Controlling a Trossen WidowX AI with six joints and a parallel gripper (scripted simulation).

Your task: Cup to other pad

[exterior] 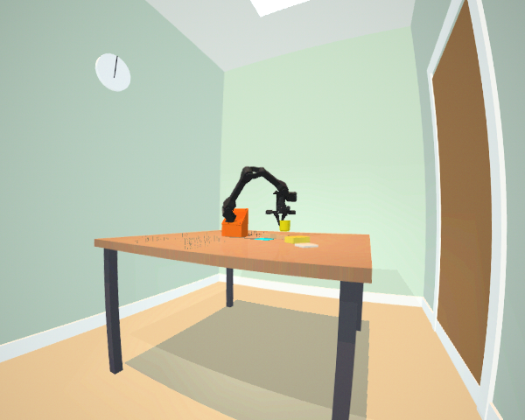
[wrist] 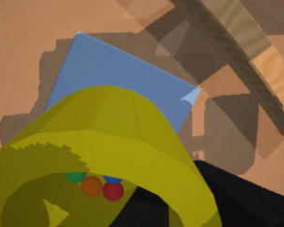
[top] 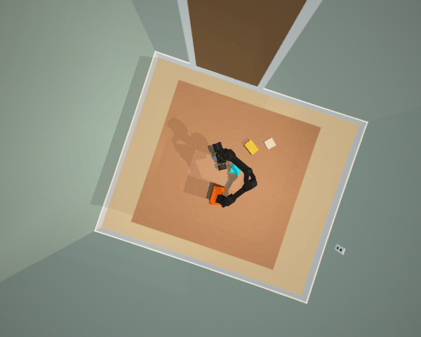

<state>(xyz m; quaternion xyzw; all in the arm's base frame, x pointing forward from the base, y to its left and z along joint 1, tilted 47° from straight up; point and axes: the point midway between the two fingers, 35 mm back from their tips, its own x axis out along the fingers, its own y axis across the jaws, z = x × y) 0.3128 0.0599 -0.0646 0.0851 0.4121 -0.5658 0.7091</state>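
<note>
My gripper tip is 4 cm past the cyan pad, 16 cm to the left of it and 8 cm above it. The rest, counted from my gripper tip: cream tile (26 cm ahead, 38 cm to the right, 7 cm below); then light blue pad (3 cm ahead, 1 cm to the left, 8 cm below); then yellow block (18 cm ahead, 23 cm to the right, 6 cm below).
</note>
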